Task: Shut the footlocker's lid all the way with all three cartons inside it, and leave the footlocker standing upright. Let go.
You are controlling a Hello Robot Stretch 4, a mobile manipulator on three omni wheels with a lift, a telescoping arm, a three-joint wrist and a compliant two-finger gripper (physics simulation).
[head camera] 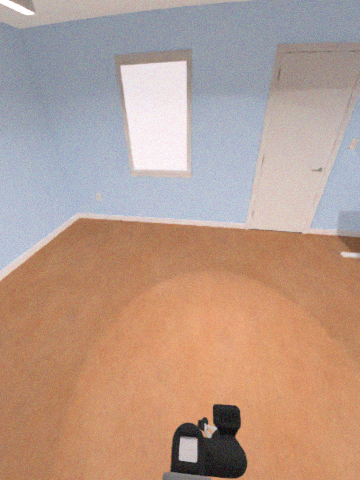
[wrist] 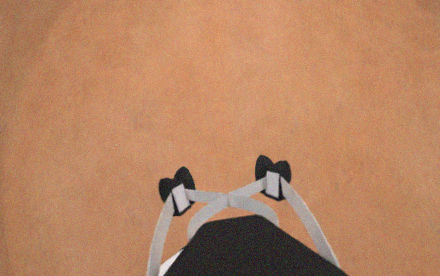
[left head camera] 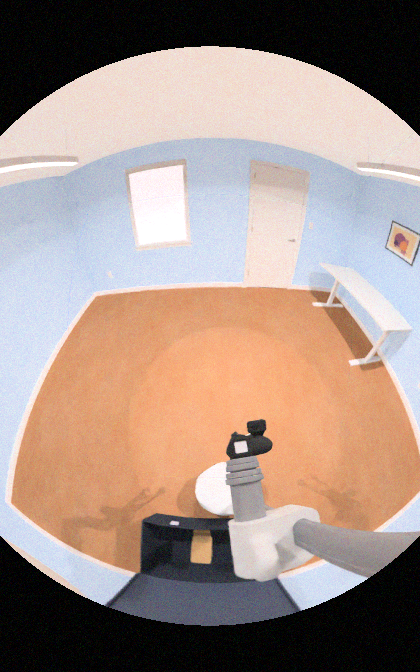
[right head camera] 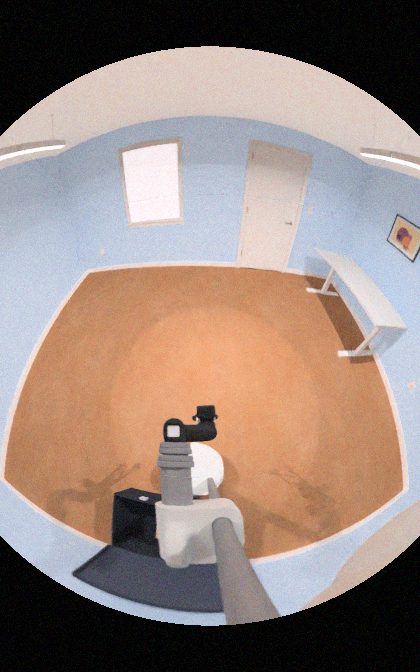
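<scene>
The dark navy footlocker stands upright at the bottom of both side head views. Its lid is open, tilted back on the far side from the gripper. A tan carton stands inside, near the middle. The other two cartons cannot be made out in the dark interior, which the wrist and arm partly hide. My gripper is open with nothing between its fingertips. It is over the orange floor, away from the footlocker. The footlocker does not show in the head or wrist view.
A white round-topped object is beside the footlocker, partly behind the arm. A white table stands along the right wall. A closed door and a window are in the far wall.
</scene>
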